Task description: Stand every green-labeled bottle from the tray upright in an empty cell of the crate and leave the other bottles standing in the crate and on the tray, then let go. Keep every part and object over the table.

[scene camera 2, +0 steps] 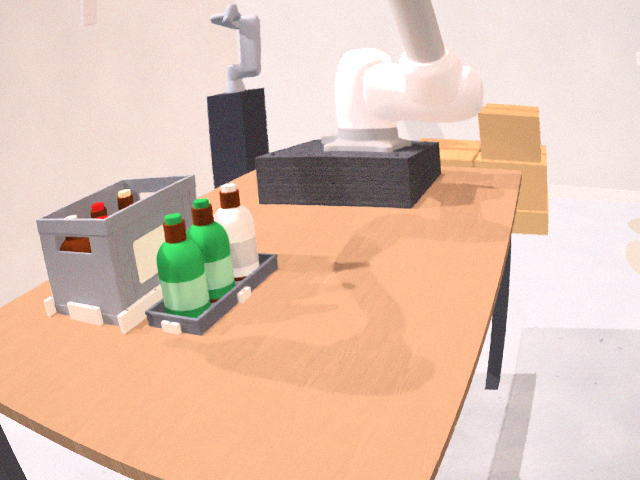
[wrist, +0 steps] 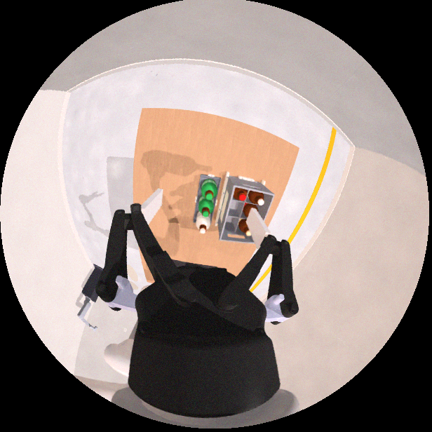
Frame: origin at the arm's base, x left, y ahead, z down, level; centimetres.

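Seen in the pictures: gripper, fingertip midpoint: (scene camera 2: 125, 12); arm's base, origin of the base link: (scene camera 2: 369, 147).
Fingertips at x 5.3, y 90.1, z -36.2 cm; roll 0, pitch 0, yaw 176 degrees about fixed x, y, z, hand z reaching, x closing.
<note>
Offsets run from my fingertips to a thing's middle. "spot": to the spot under its first point. Level surfaces: height alone.
Two green bottles with green caps and pale green labels, the front one {dx -3.5, dy -10.5, dz +38.8 cm} (scene camera 2: 183, 279) (wrist: 209, 189) and the one behind it {dx -4.2, dy -18.6, dz +38.8 cm} (scene camera 2: 217, 248) (wrist: 205, 204), stand upright in the dark tray {spot: dx -0.1, dy -28.8, dz +45.5 cm} (scene camera 2: 266, 268) (wrist: 199, 197). A white bottle {dx -5.3, dy -27.9, dz +38.8 cm} (scene camera 2: 240, 237) (wrist: 202, 221) stands at the tray's other end. The grey crate {dx -15.5, dy -16.1, dz +38.3 cm} (scene camera 2: 87, 279) (wrist: 260, 186) beside the tray holds several brown bottles; two empty cells show on its tray side. My gripper (wrist: 206, 205) is open and empty, high above the table; one fingertip hides part of the crate in the wrist view. The gripper does not show in the scene view.
White blocks {spot: dx -19.2, dy -0.5, dz +45.2 cm} (scene camera 2: 85, 313) edge the crate and tray on the wooden table {dz +47.0 cm} (scene camera 2: 289, 413) (wrist: 175, 130). The arm's dark base block (scene camera 2: 336, 178) stands at the table's far end. Cartons (scene camera 2: 509, 134) and another arm on a dark pedestal (scene camera 2: 237, 139) stand beyond the table.
</note>
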